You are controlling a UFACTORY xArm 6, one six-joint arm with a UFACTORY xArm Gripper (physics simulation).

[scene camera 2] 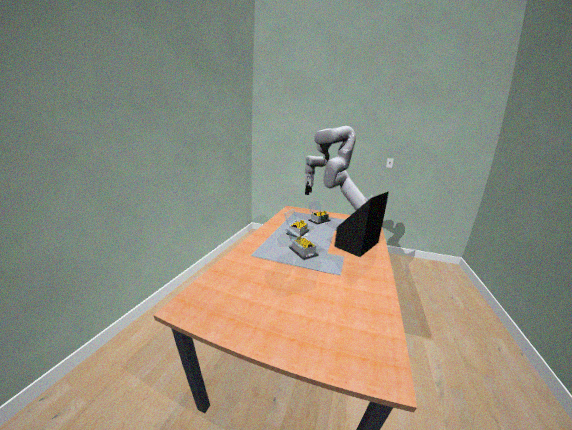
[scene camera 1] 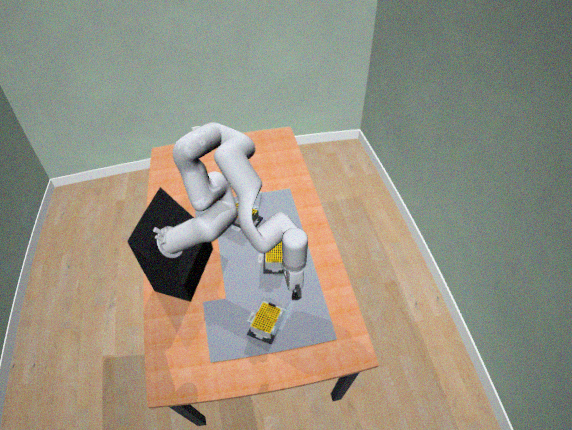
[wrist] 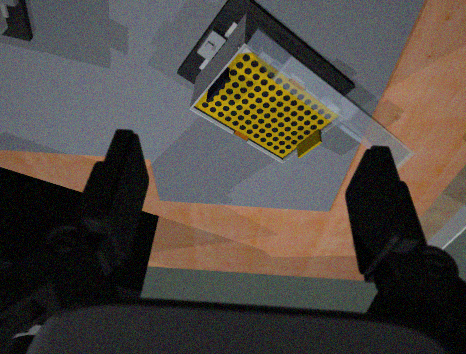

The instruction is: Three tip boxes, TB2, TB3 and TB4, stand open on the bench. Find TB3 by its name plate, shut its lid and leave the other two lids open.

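Frame: origin at the arm's base, x ahead, y left, z up, level; centimetres.
Seen in the pictures: gripper, fingertip midpoint: (scene camera 2: 308,193) (scene camera 1: 293,287) (wrist: 249,162); arm's base, link origin: (scene camera 2: 364,208) (scene camera 1: 170,242).
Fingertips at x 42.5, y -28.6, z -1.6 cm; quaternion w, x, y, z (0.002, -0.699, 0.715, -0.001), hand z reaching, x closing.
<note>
Offsets run from my fingertips to a thing's top centre. "spot": to the spot under its first point. Level surfaces: height alone.
The near tip box {dx -10.7, dy -1.8, dz -14.6 cm} (scene camera 1: 266,318) (scene camera 2: 303,246) (wrist: 270,107) has a yellow perforated rack; its clear lid {spot: dx -4.2, dy -7.3, dz -7.8 cm} (scene camera 1: 286,317) (wrist: 380,137) is open. The middle tip box {dx -1.6, dy +28.7, dz -15.4 cm} (scene camera 1: 273,254) (scene camera 2: 298,228) is partly covered by the arm in scene view 1; its clear lid (scene camera 2: 292,219) stands up. The far tip box {dx -11.7, dy -1.1, dz -15.4 cm} (scene camera 1: 254,212) (scene camera 2: 319,216) is mostly hidden by the arm; its lid {spot: dx -4.9, dy -6.1, dz -11.8 cm} (scene camera 2: 314,206) stands up. I cannot read any name plate, so cannot tell which is TB3. My gripper (scene camera 1: 296,294) (scene camera 2: 308,190) (wrist: 249,162) is open and empty, well above the boxes.
A grey mat {dz -22.0 cm} (scene camera 1: 245,280) (scene camera 2: 275,251) (wrist: 300,195) lies under the boxes on the wooden table {dz -22.3 cm} (scene camera 1: 185,380) (scene camera 2: 300,310) (wrist: 215,250). A tall black block (scene camera 1: 170,260) (scene camera 2: 362,227) (wrist: 40,210) stands left of the mat in scene view 1, beneath the arm's base.
</note>
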